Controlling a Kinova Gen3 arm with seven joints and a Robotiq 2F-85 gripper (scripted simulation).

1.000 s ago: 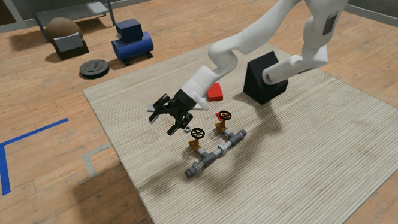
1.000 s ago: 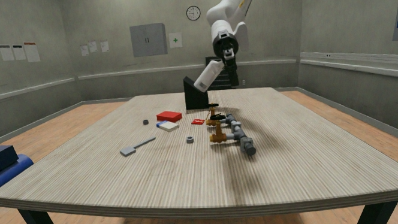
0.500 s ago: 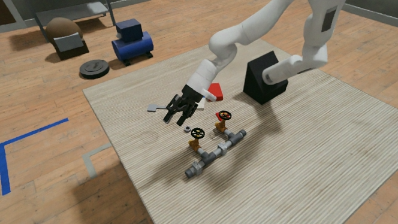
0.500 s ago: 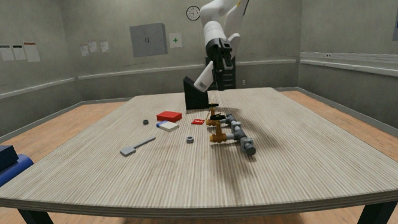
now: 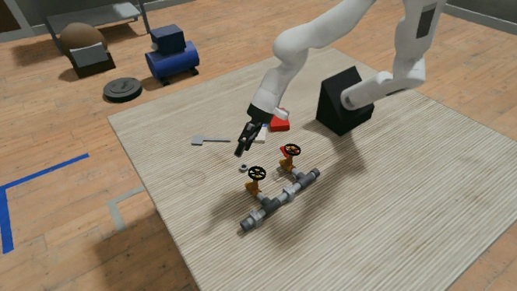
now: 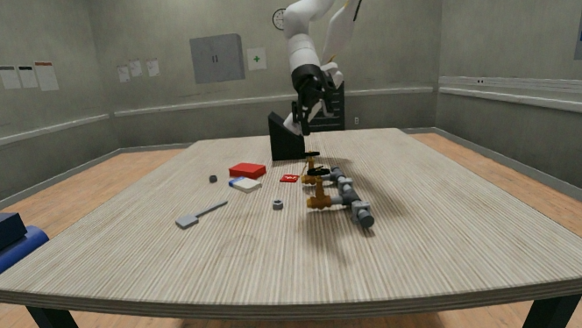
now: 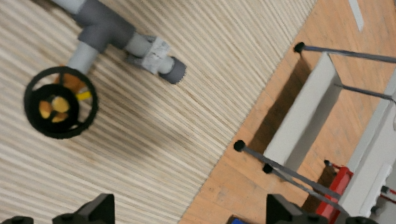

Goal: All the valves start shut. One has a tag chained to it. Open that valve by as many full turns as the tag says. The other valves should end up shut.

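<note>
The red tag lies 28 cm behind my hand, 24 cm below it and 7 cm to the right of it. From my hand the other things lie so: nut 23 cm below, 11 cm to the right, 8 cm behind; then red box 37 cm behind, 23 cm below, 22 cm to the right; then grey flat tool 33 cm to the right, 24 cm below, 7 cm behind.
</note>
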